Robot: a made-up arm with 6 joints.
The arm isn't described. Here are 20 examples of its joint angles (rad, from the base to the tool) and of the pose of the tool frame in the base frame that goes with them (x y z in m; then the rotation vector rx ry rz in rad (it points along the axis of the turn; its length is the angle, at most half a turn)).
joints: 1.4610 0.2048 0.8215 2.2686 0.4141 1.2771
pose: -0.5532 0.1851 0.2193 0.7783 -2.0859 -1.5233
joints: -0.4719 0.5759 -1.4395 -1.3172 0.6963 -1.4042
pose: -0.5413 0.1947 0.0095 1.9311 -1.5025 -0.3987
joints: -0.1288 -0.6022 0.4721 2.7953 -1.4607 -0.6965
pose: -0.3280 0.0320 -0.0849 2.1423 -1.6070 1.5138
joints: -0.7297 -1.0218 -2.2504 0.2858 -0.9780 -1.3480
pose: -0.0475 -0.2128 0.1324 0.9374 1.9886 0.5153
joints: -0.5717 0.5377 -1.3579 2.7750 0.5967 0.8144
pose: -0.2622 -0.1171 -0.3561 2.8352 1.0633 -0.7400
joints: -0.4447 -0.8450 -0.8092 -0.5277 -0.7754 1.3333
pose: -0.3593 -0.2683 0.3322 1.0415 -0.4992 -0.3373
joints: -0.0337 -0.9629 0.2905 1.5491 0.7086 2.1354
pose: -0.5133 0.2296 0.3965 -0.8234 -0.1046 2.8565
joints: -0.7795 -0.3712 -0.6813 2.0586 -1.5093 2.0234
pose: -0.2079 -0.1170 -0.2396 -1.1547 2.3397 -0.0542
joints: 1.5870 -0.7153 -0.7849 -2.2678 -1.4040 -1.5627
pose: -0.1367 0.0601 0.1737 2.3475 -0.7065 1.7937
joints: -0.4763 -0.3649 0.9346 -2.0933 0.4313 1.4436
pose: 0.1264 -0.1237 0.2203 -1.2351 1.0214 -1.3338
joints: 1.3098 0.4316 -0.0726 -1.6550 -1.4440 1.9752
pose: -0.1232 0.0082 0.0434 -0.7562 2.1090 0.1534
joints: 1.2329 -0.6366 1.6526 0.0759 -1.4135 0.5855
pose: 0.0520 -0.1128 0.4988 -1.0123 -0.4353 -2.5553
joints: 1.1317 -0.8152 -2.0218 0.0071 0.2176 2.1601
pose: -0.2214 -0.3880 0.4324 0.5979 0.2103 -0.5098
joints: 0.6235 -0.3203 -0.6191 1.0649 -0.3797 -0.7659
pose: -0.5989 -0.0972 0.3022 -1.9584 -0.1013 1.2540
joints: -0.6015 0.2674 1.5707 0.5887 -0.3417 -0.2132
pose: -0.1432 0.3588 0.0827 -0.8954 1.6003 0.2435
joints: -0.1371 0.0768 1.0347 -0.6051 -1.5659 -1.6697
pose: -0.3308 -0.0571 0.3028 -1.4460 0.0560 1.1227
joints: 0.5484 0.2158 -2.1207 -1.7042 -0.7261 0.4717
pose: -0.3336 0.2639 0.3816 -0.5892 0.2613 0.3758
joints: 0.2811 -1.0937 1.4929 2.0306 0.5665 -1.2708
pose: 0.0199 0.2356 0.1404 -0.8834 1.6699 -1.2006
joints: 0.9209 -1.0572 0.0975 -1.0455 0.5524 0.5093
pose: 0.1737 -0.1714 0.4099 -1.5146 0.3953 -2.0516
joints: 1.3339 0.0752 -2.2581 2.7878 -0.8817 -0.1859
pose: -0.4825 0.0449 0.2436 -1.1238 -0.3249 0.7162
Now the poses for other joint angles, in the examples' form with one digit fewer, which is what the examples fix.
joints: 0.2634 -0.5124 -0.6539 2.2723 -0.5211 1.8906
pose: -0.529 0.104 -0.021 1.910 -1.745 -1.734
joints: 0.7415 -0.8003 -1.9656 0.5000 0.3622 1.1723
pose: -0.409 -0.433 0.209 1.429 0.582 -1.494
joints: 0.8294 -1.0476 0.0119 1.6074 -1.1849 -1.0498
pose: -0.472 0.058 0.348 -2.131 0.512 0.544
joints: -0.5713 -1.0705 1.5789 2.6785 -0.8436 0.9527
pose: -0.178 0.295 -0.026 -0.115 2.473 0.795
